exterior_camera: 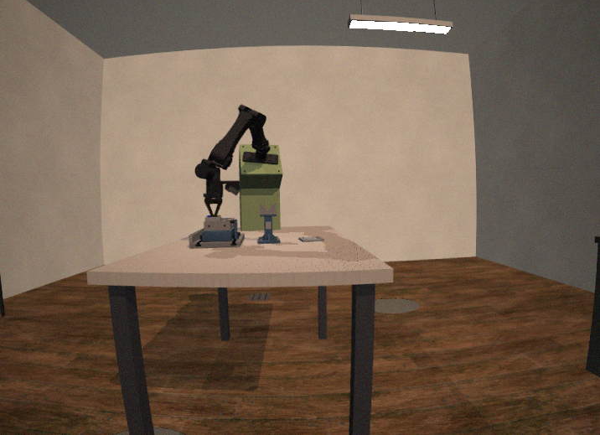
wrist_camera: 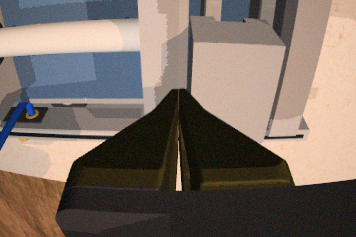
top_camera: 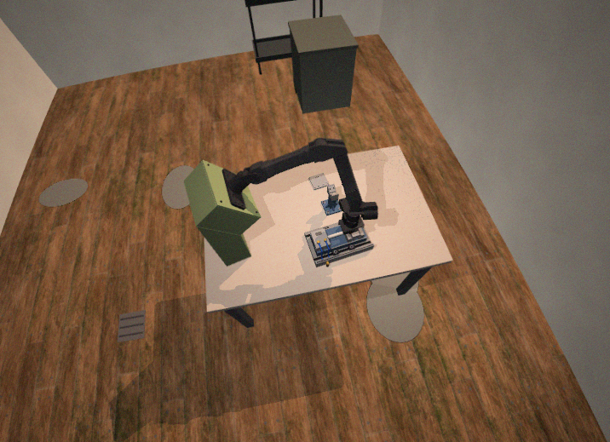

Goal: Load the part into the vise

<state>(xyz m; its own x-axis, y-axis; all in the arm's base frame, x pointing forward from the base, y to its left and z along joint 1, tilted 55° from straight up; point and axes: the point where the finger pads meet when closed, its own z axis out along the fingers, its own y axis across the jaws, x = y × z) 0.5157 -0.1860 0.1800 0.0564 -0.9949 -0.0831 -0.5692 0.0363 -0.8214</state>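
The part is 2 cm ahead of my hand and 2 cm below it. The rest, counted from my hand: moving jaw (1 cm behind, 2 cm to the left, 3 cm below); dark work stop rod (2 cm ahead, 7 cm to the left, 2 cm below); grey jaw (5 cm ahead, 3 cm to the left, 3 cm below).
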